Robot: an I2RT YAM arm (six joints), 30 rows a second.
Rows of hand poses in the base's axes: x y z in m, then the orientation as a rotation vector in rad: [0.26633 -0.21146 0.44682 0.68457 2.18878 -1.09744]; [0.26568 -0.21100 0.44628 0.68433 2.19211 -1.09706]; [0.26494 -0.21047 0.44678 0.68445 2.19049 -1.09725]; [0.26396 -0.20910 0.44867 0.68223 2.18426 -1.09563]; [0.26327 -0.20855 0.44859 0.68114 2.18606 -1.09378]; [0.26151 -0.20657 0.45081 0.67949 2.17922 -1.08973]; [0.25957 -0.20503 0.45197 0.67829 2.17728 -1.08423]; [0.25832 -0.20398 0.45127 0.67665 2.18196 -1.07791]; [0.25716 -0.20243 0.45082 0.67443 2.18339 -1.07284]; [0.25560 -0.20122 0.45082 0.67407 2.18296 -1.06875]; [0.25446 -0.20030 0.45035 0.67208 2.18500 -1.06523]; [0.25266 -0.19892 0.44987 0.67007 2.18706 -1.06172]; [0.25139 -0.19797 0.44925 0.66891 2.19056 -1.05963]
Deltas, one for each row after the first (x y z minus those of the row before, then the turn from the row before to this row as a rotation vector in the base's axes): [-0.00065 0.00046 -0.00054 0.00177 0.00251 -0.00001]; [-0.00074 0.00053 0.00050 -0.00086 -0.00122 0.00000]; [-0.00098 0.00137 0.00189 -0.00282 -0.00547 0.00276]; [-0.00069 0.00055 -0.00008 0.00155 0.00069 0.00128]; [-0.00176 0.00198 0.00222 -0.00166 -0.00720 0.00331]; [-0.00194 0.00154 0.00116 0.00163 -0.00403 0.00307]; [-0.00125 0.00105 -0.00070 0.00517 0.00095 0.00307]; [-0.00116 0.00155 -0.00045 0.00277 -0.00098 0.00331]; [-0.00156 0.00121 0.00000 0.00188 -0.00224 0.00180]; [-0.00114 0.00092 -0.00047 0.00230 0.00023 0.00252]; [-0.00180 0.00138 -0.00048 0.00230 0.00026 0.00253]; [-0.00127 0.00095 -0.00062 0.00247 0.00199 0.00127]
